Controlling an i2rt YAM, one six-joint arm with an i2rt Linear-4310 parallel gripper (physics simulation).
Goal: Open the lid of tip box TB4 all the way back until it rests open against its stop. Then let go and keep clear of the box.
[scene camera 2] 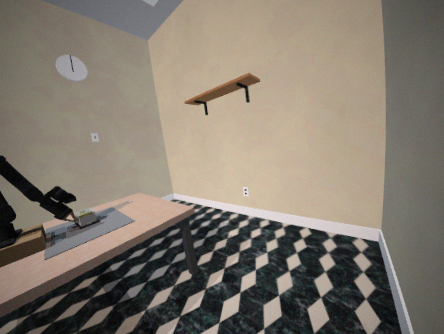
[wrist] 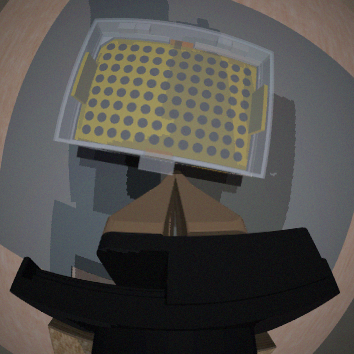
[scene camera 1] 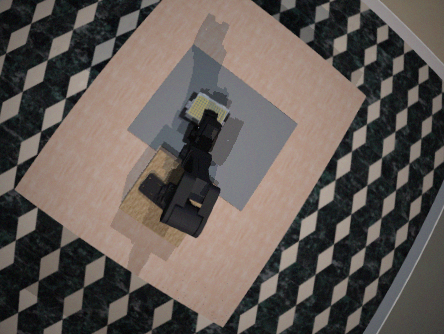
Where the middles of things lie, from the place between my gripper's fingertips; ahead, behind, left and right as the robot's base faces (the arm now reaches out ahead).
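The clear lid (wrist: pixel 167 91) is there for me to see, 50 mm ahead of my hand and 20 mm to the left of it, and it sits 30 mm above my hand.
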